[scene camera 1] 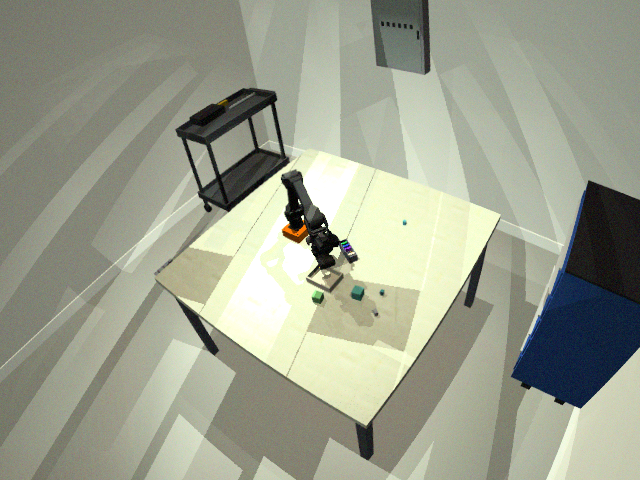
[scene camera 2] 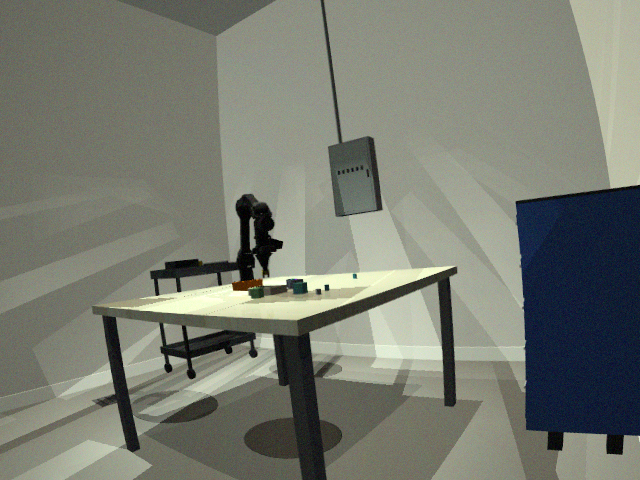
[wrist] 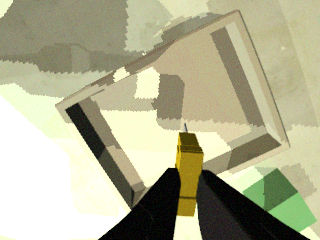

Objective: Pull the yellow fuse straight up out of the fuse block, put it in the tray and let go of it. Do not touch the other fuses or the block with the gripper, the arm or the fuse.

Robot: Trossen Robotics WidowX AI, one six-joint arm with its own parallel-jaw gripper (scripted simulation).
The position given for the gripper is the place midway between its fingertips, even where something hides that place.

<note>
The gripper [wrist: 186, 178] holds a yellow fuse [wrist: 189, 157]. Also in view: a green cube [wrist: 273, 193].
</note>
